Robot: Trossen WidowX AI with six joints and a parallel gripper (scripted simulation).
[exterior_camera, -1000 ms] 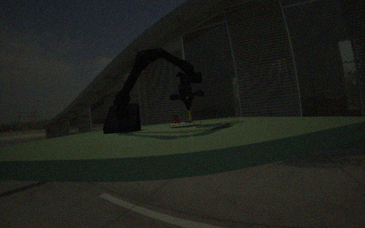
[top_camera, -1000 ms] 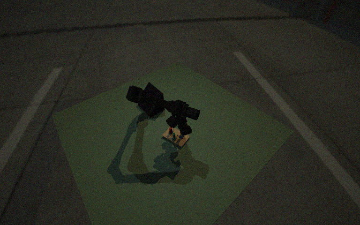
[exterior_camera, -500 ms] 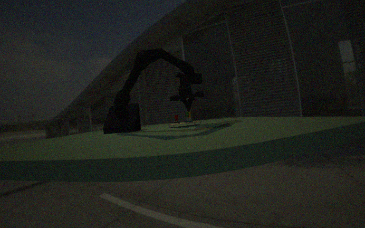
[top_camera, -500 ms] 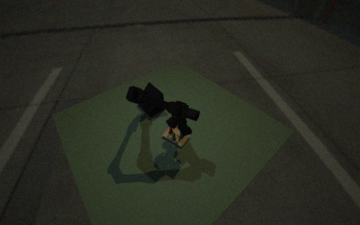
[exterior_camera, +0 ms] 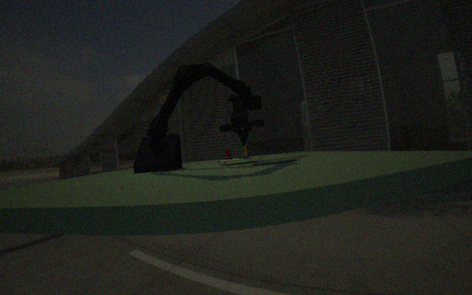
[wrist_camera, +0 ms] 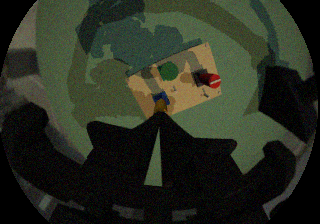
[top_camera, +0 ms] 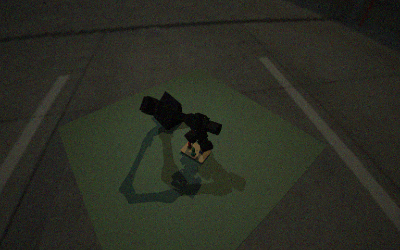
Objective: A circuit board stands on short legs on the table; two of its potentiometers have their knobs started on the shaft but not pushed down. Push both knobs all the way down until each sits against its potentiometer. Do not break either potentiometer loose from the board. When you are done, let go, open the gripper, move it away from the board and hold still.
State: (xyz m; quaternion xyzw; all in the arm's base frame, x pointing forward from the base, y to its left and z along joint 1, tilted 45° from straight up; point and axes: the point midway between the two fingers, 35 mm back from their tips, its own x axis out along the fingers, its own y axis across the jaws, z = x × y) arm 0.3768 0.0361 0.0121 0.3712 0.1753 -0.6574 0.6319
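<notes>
Right now the orange knob is 10 mm below my gripper tip. Also, from my gripper tip: red knob: 70 mm behind, 40 mm to the right, 20 mm below.
</notes>
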